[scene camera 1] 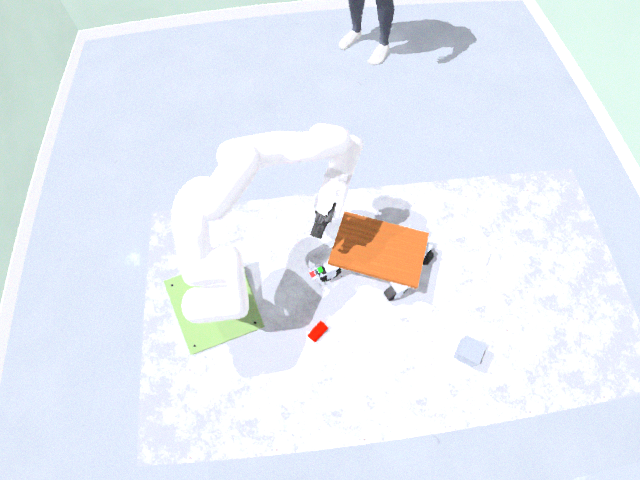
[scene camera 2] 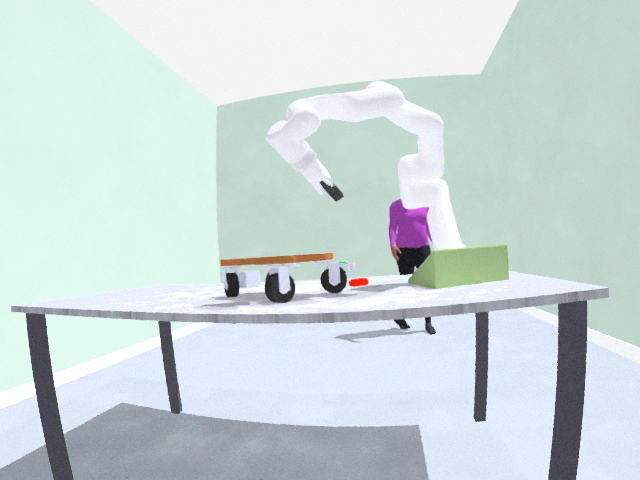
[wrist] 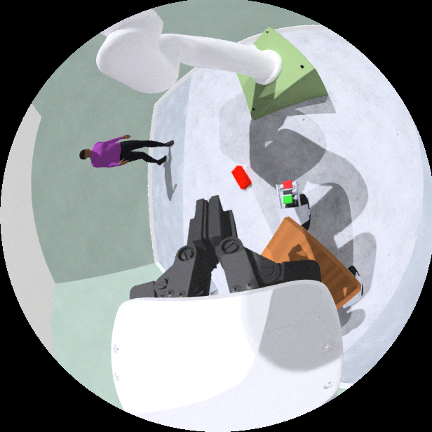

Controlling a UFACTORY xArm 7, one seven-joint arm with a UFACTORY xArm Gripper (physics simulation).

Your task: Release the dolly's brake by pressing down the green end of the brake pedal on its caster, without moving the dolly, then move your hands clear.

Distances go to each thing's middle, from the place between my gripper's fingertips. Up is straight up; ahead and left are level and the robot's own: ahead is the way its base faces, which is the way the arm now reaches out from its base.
Now: the caster [scene camera 2: 334, 267] 25 cm below my hand, 3 cm ahead of it and 2 cm to the right of it. The rest, counted from my hand: dolly [scene camera 1: 394, 253] (24 cm below, 20 cm ahead).
